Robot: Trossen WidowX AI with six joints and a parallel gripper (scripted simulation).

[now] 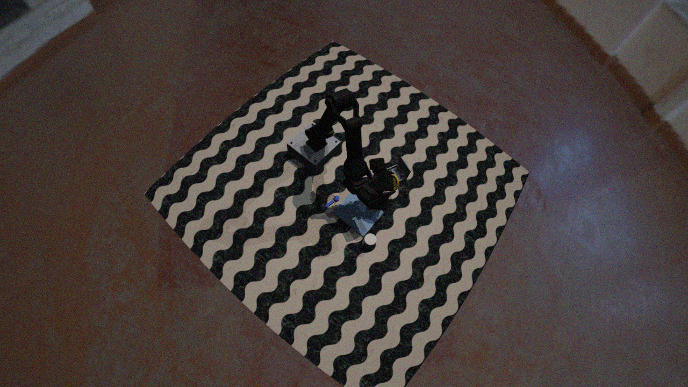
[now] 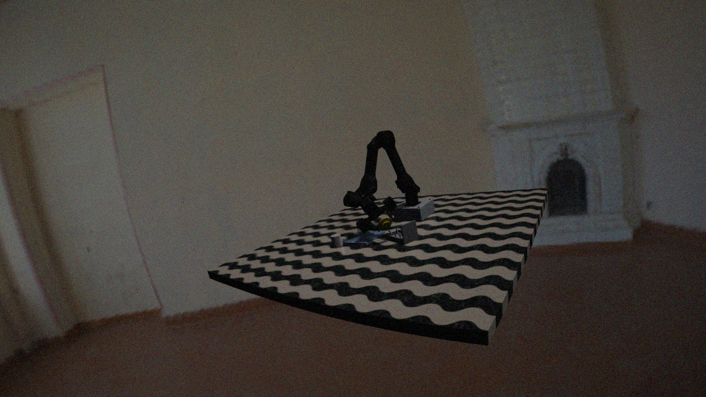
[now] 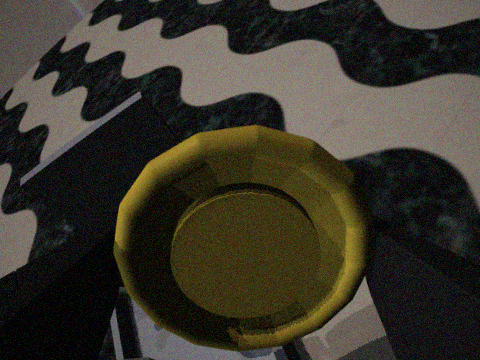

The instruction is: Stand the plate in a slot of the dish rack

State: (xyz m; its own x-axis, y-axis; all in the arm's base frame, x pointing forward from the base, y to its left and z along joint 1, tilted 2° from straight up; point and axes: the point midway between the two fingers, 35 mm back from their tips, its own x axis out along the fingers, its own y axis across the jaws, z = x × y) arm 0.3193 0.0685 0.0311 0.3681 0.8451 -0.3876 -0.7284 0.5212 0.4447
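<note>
The grey dish rack is 5 cm below my gripper tip, 4 cm to the left of it and 4 cm behind it. Round my gripper tip: yellow plate 1 cm to the right; then white cup 22 cm to the right, 9 cm ahead, 5 cm below; then blue mat 16 cm to the right, 7 cm below, 2 cm behind.
</note>
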